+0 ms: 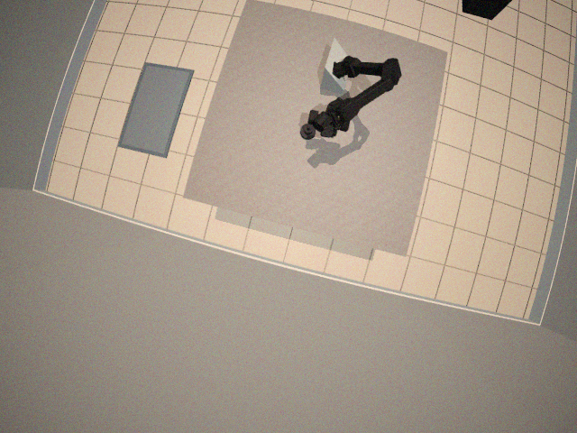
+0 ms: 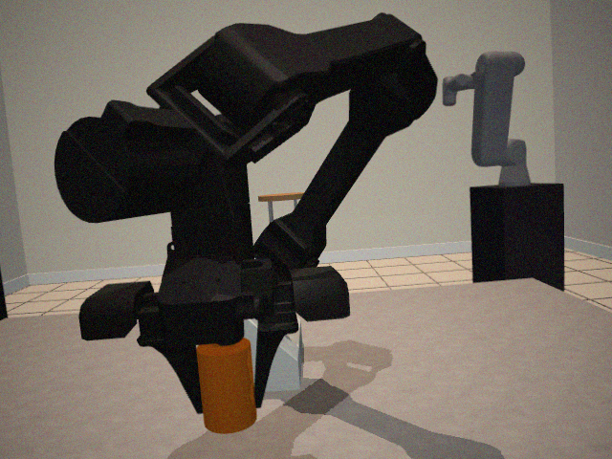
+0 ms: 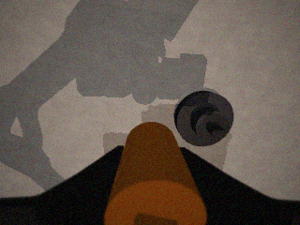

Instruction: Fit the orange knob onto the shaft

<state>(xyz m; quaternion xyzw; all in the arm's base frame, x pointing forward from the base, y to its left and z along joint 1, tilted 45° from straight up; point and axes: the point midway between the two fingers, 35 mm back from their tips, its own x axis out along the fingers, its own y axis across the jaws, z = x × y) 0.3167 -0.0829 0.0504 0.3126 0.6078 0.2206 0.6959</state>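
Now: gripper tip 20 mm past the dark round pedestal, 80 mm to the left of it and 90 mm above it. Also, from my gripper tip: orange knob: 20 mm above.
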